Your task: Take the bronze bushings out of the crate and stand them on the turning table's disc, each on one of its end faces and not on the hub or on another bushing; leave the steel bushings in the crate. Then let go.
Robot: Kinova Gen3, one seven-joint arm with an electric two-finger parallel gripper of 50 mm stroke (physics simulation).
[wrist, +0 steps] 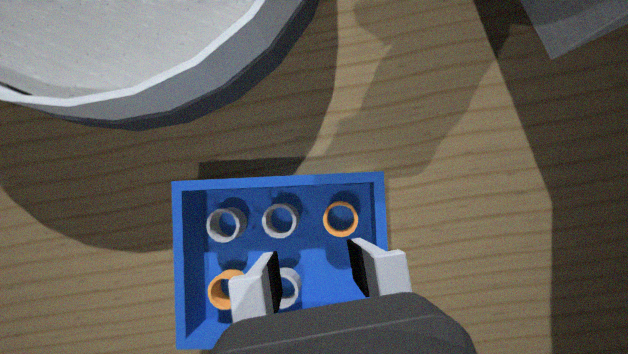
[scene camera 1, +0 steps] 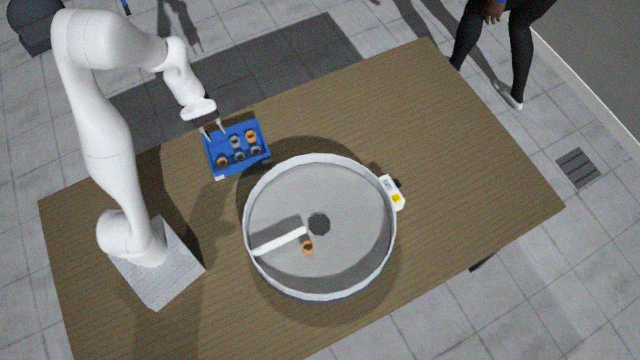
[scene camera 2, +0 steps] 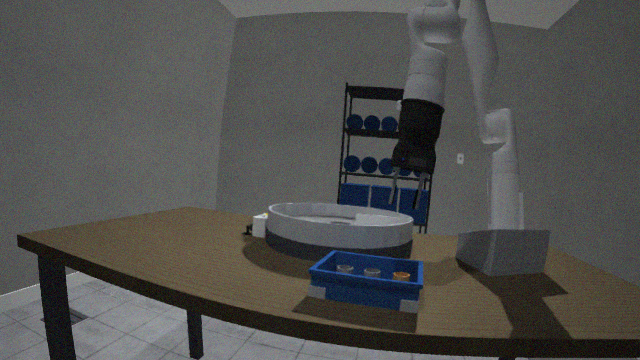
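Seen in the pictures: gripper, between the fingertips: [wrist: 315,265] [scene camera 1: 216,134] [scene camera 2: 402,206]; arm's base, origin of its link: [scene camera 1: 151,250] [scene camera 2: 504,230].
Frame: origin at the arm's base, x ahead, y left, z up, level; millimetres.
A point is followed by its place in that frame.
Observation:
My gripper [scene camera 1: 216,136] @[x 251, y 269, z 63 mm] [scene camera 2: 404,205] @[x 251, y 269, z 63 mm] [wrist: 315,265] @[x 251, y 269, z 63 mm] is open and empty, high above the blue crate [scene camera 1: 240,171] @[x 285, y 222, z -95 mm] [scene camera 2: 362,291] @[x 287, y 362, z -72 mm] [wrist: 177,260] @[x 381, y 296, z -47 mm]. In the crate, one bronze bushing [scene camera 1: 222,165] @[x 237, y 243, z -66 mm] [scene camera 2: 401,278] @[x 236, y 271, z -70 mm] [wrist: 326,220] @[x 251, y 257, z -72 mm] stands in the row nearer the turning table; another bronze bushing [scene camera 1: 250,140] @[x 340, y 312, z -77 mm] [wrist: 215,294] @[x 356, y 333, z -76 mm] stands in the other row, partly behind a finger in the wrist view. Several steel bushings [scene camera 1: 234,144] @[x 288, y 308, z -69 mm] [wrist: 280,236] @[x 293, y 273, z -67 mm] stand among them. A third bronze bushing [scene camera 1: 307,252] @[x 410, y -114, z -27 mm] stands upright on the disc [scene camera 1: 350,195] @[x 578, y 20, z -44 mm], near the dark hub [scene camera 1: 319,224] @[x 465, y -42, z -36 mm] and apart from it; the wall hides it in scene camera 2.
A raised round wall [scene camera 1: 320,158] @[x 527, y 153, z -24 mm] [scene camera 2: 340,232] @[x 399, y 159, z -21 mm] [wrist: 165,97] @[x 389, y 155, z -30 mm] surrounds the disc. A white bar [scene camera 1: 277,242] @[x 340, y -69, z -10 mm] runs from this wall towards the hub. A white control box [scene camera 1: 391,192] @[x 694, y -8, z -39 mm] [scene camera 2: 260,225] @[x 680, y 50, z -61 mm] is at the table's outer side. A person [scene camera 1: 522,45] stands beyond the wooden table [scene camera 1: 450,150] @[x 952, y 99, z -97 mm].

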